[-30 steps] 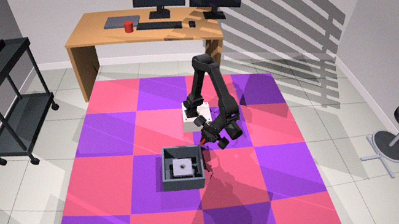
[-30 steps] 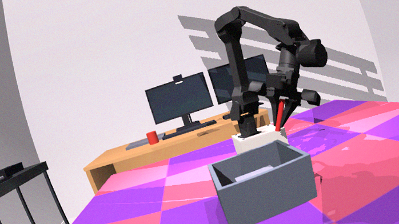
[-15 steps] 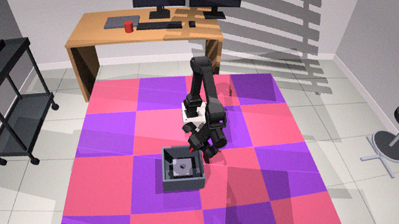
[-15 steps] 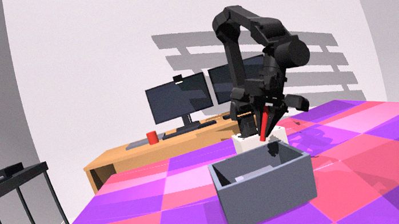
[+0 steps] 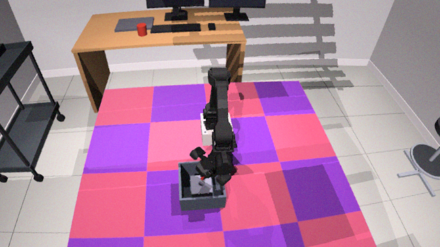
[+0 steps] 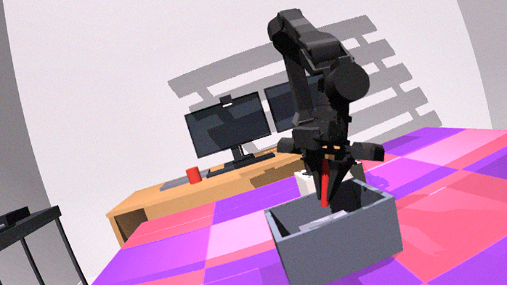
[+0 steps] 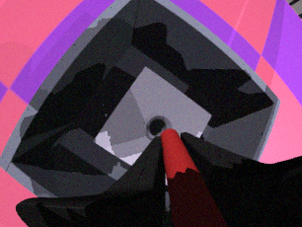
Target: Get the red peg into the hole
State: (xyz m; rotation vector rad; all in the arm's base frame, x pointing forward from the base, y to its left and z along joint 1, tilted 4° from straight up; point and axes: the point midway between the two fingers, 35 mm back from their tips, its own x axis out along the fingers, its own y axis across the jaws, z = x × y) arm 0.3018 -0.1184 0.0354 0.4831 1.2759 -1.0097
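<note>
The red peg is 1 cm to the left of my gripper tip and 3 cm above it. Round my gripper tip: grey box (1 cm to the right, 8 cm below); plate (1 cm to the right, 6 cm below).
</note>
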